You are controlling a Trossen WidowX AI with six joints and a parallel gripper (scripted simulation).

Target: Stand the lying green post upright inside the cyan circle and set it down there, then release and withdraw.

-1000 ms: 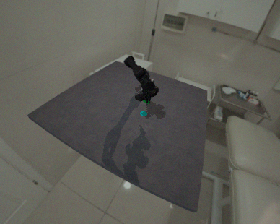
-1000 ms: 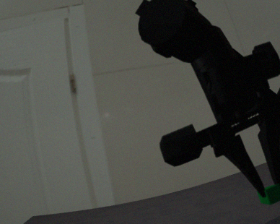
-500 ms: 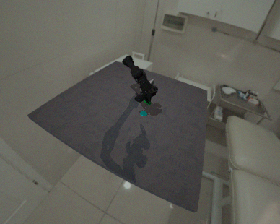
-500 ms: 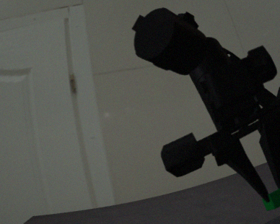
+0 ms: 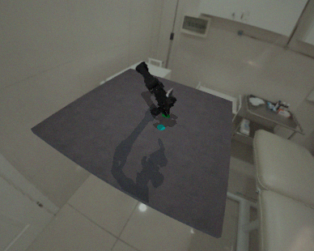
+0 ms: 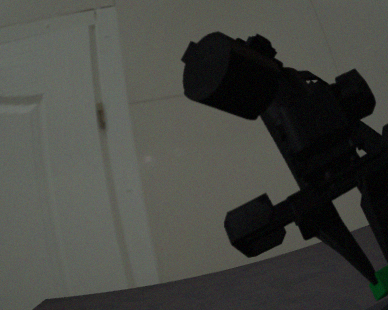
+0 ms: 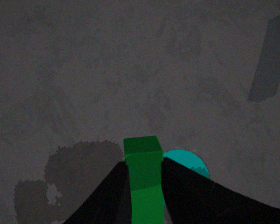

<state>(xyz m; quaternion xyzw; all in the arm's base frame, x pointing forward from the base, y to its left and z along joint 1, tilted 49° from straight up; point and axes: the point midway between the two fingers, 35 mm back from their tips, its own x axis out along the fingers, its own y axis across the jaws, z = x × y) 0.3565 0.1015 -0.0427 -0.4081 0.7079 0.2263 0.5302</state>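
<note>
Right now my gripper tip is 3 cm to the left of the cyan circle and 12 cm above it. Also, from my gripper tip: green post (1 cm behind, 1 cm to the right, 1 cm below).
</note>
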